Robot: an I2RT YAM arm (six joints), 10 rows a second.
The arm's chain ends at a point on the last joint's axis. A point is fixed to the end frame.
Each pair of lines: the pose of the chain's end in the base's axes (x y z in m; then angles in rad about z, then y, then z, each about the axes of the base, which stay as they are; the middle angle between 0 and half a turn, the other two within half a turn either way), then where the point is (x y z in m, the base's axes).
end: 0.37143 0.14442 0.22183 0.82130 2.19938 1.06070
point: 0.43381 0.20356 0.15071
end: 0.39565 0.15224 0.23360 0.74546 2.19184 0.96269
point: 0.46499 0.20601 0.16470
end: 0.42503 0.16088 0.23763 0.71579 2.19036 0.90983
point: 0.49762 0.21122 0.16949
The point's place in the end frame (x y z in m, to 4 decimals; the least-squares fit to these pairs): -0.0124 -0.0242 0.1082
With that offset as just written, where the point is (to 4 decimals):
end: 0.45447 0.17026 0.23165 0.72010 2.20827 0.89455
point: 0.5270 0.2185 0.1619
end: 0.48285 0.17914 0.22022 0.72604 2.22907 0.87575
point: 0.5552 0.2248 0.1487
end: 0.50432 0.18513 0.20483 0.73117 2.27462 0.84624
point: 0.5757 0.2261 0.1295
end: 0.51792 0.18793 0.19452 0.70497 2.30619 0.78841
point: 0.5903 0.2232 0.1173
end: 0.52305 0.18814 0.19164 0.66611 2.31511 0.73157
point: 0.5975 0.2191 0.1145
